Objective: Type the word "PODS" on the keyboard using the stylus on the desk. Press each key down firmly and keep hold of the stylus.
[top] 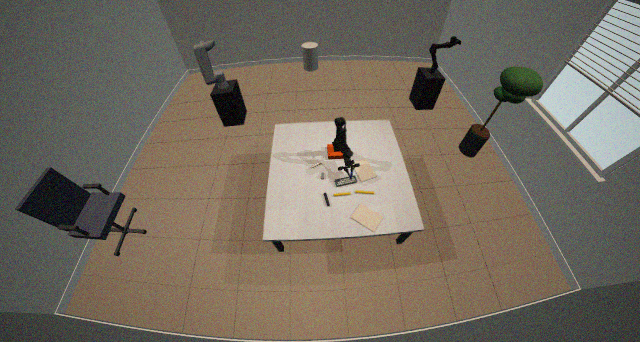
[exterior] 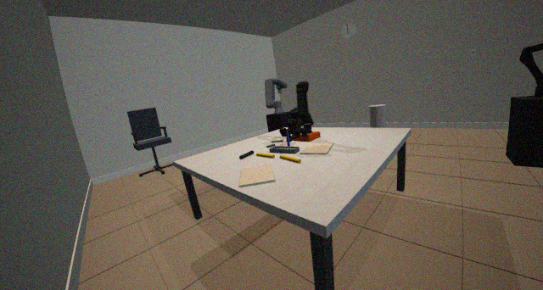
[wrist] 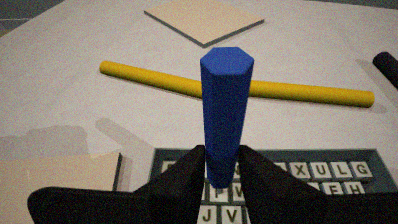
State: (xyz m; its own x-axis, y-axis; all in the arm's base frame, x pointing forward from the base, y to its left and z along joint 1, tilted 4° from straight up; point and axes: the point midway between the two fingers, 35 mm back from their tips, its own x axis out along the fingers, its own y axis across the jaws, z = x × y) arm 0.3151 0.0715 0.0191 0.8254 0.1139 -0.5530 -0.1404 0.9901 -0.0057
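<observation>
My gripper tip is now 2 cm above the blue stylus. Round my gripper tip: tan pad 36 cm ahead, 8 cm to the left, 7 cm below; then black rod 23 cm to the right, 17 cm ahead, 6 cm below.
</observation>
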